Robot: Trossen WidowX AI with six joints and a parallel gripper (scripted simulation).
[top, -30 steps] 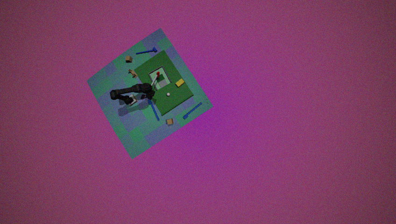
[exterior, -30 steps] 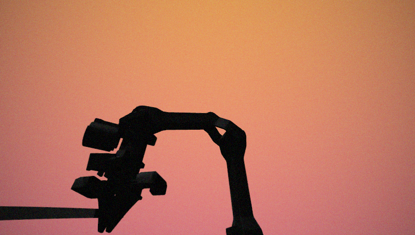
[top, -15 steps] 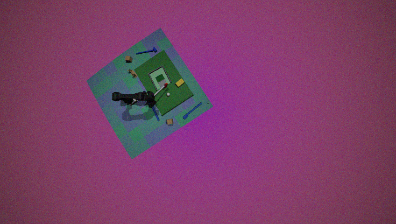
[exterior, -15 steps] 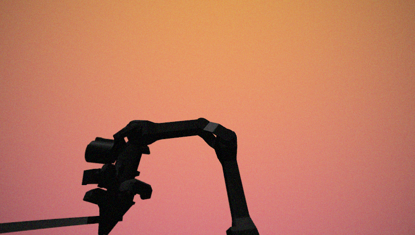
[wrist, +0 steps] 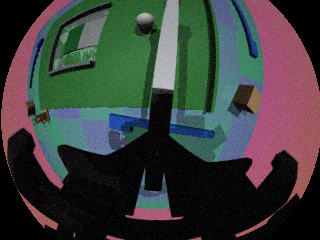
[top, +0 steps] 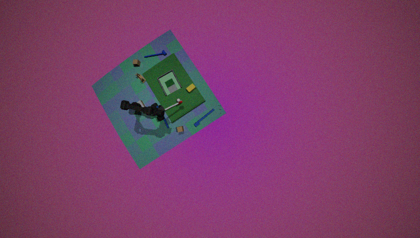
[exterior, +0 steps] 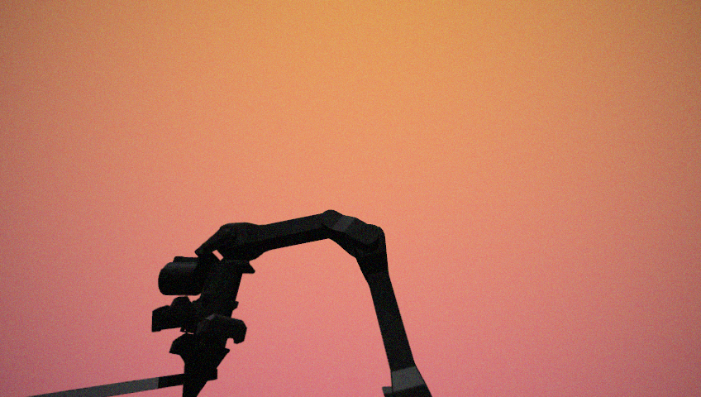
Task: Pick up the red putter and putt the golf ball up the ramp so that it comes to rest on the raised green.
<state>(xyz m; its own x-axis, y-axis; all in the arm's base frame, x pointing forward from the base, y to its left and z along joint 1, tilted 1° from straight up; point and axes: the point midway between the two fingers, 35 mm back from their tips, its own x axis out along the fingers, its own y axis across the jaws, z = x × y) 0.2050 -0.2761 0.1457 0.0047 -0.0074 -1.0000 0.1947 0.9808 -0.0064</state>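
Now: the red putter 12 cm ahead of my gripper tip and 2 cm to the right of it. Round my gripper tip: yellow block: 43 cm ahead, 3 cm to the left, 12 cm below; then white golf ball: 22 cm ahead, 1 cm to the left, 12 cm below.
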